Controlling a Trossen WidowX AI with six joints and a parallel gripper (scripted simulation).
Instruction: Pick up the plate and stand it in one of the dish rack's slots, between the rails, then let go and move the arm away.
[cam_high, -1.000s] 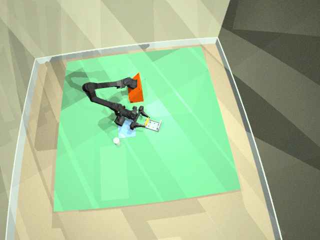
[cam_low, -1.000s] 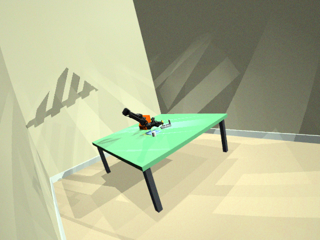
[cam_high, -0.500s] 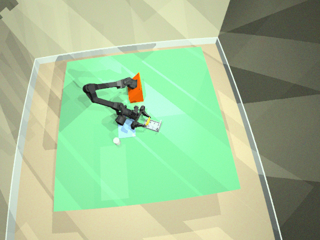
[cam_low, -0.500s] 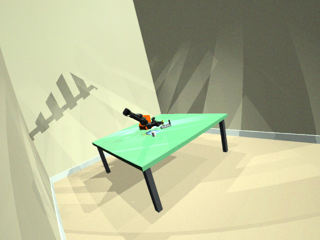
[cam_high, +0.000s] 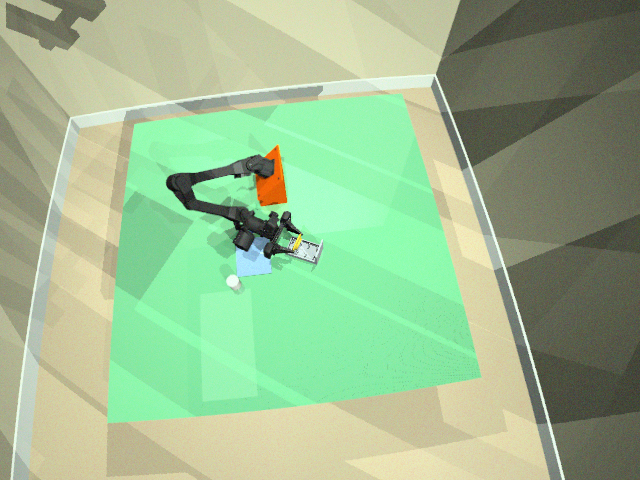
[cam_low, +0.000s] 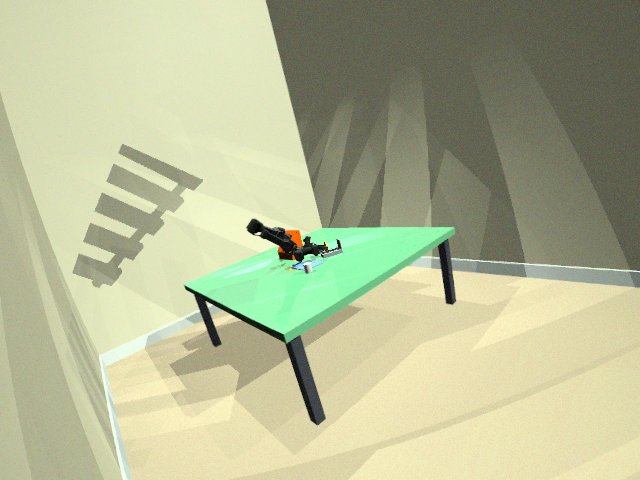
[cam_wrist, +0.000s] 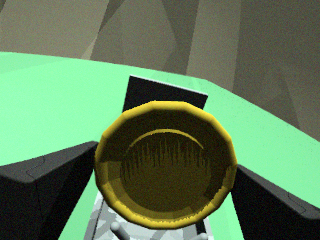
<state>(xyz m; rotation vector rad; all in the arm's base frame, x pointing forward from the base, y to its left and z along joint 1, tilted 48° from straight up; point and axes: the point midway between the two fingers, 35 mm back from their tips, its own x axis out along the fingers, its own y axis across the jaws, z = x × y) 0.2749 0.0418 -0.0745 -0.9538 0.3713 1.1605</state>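
Now: the yellow plate 1 cm to the right of my gripper tip. From my gripper tip the other things lie so: grey dish rack: 3 cm below, 2 cm to the left, 1 cm ahead; then white cup: 23 cm to the right, 14 cm ahead, 3 cm below; then light blue mat: 18 cm to the right, 5 cm below, 3 cm ahead.
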